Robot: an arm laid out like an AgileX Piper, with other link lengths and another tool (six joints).
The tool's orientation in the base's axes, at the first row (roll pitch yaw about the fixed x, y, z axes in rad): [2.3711, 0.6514, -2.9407]
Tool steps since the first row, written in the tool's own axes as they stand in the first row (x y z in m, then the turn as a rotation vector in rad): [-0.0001, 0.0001, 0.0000, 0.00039, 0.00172, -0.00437]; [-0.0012, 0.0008, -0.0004, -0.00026, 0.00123, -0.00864]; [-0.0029, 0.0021, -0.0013, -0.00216, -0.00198, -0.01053]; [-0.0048, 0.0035, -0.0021, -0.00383, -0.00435, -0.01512]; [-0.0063, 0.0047, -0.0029, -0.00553, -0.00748, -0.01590]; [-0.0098, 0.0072, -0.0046, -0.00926, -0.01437, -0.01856]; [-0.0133, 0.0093, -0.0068, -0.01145, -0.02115, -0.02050]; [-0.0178, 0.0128, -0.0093, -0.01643, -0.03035, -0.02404]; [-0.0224, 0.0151, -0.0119, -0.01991, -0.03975, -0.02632]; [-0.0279, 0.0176, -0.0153, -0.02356, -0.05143, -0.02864]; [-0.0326, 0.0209, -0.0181, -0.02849, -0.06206, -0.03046]
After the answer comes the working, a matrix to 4 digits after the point.
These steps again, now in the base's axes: [0.0000, 0.0001, 0.0001, -0.00252, -0.00236, 0.00321]; [0.0004, 0.0004, 0.0014, -0.00297, -0.00584, 0.00577]; [0.0007, 0.0008, 0.0037, -0.00024, -0.00898, 0.00622]; [0.0012, 0.0013, 0.0060, 0.00106, -0.01372, 0.00854]; [0.0015, 0.0017, 0.0081, 0.00391, -0.01598, 0.00828]; [0.0023, 0.0025, 0.0126, 0.00989, -0.02170, 0.00825]; [0.0032, 0.0026, 0.0171, 0.01481, -0.02704, 0.00693]; [0.0041, 0.0036, 0.0232, 0.02280, -0.03467, 0.00687]; [0.0056, 0.0037, 0.0287, 0.03009, -0.04169, 0.00507]; [0.0075, 0.0035, 0.0354, 0.03878, -0.05012, 0.00214]; [0.0086, 0.0042, 0.0417, 0.04801, -0.05732, 0.00028]
The tool's axes in the first row as the columns of a matrix, in the base's axes (rounded; the answer above uses it unrounded):
[-0.7792, -0.5570, 0.2873]
[-0.1587, 0.6189, 0.7693]
[-0.6063, 0.5539, -0.5706]

